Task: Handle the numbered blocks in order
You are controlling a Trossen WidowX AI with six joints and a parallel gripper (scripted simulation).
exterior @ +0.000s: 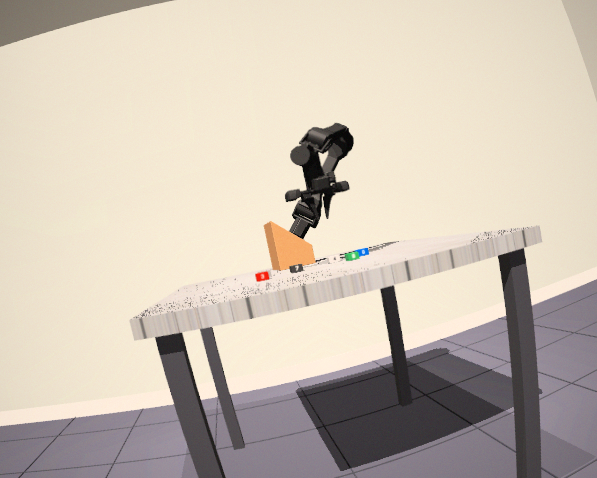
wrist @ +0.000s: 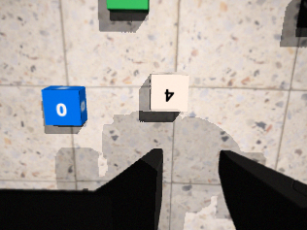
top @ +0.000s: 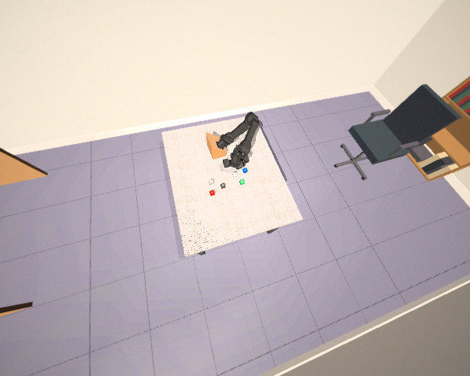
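Right now my gripper tip is 10 mm short of the white block and 120 mm above it. Round my gripper tip: blue block: 10 mm behind, 100 mm to the left, 120 mm below; dark block: 80 mm ahead, 120 mm to the right, 120 mm below; green block: 90 mm ahead, 40 mm to the left, 120 mm below.
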